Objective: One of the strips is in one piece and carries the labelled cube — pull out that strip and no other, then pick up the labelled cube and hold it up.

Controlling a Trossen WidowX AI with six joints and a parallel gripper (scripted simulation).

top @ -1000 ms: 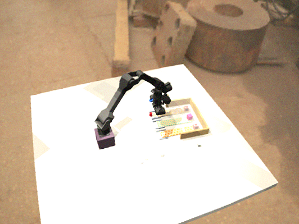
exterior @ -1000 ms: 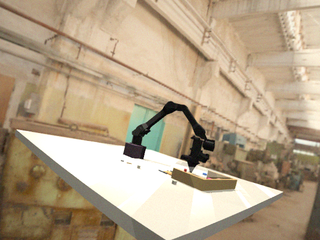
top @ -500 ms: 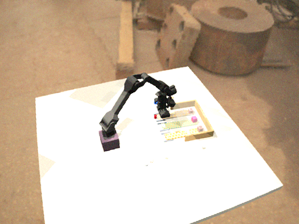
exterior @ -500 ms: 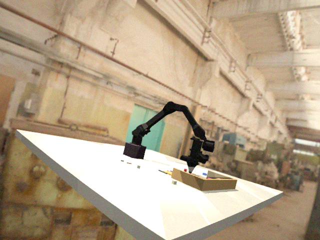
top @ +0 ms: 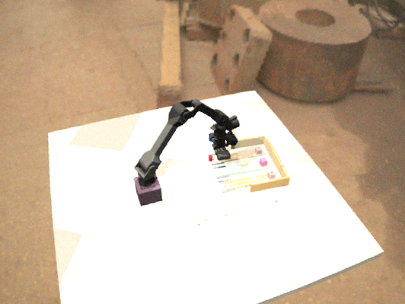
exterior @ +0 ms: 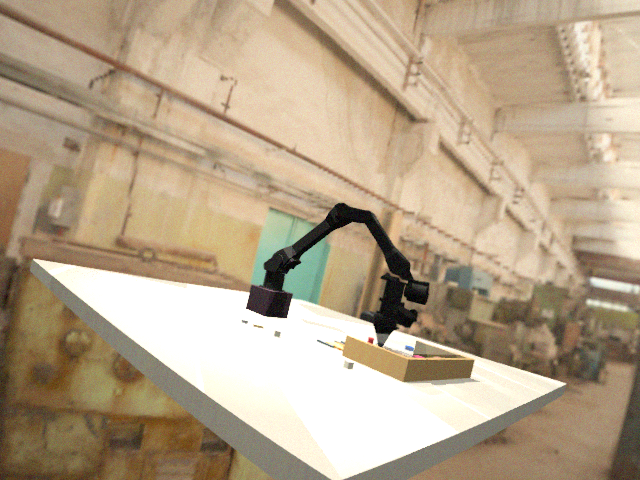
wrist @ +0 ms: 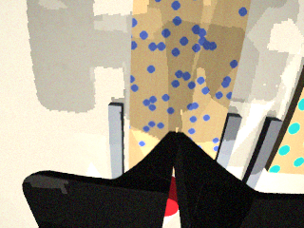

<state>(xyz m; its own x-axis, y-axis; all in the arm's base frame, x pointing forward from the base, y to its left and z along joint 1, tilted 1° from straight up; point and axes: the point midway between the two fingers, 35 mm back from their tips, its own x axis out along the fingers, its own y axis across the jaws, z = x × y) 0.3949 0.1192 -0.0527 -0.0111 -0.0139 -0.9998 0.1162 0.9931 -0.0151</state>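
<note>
Now: gripper tip 40 mm past the red peg, 10 mm to the right of it and 10 mm below it. Round my gripper tip: blue cap (150 mm to the left, 20 mm ahead).
</note>
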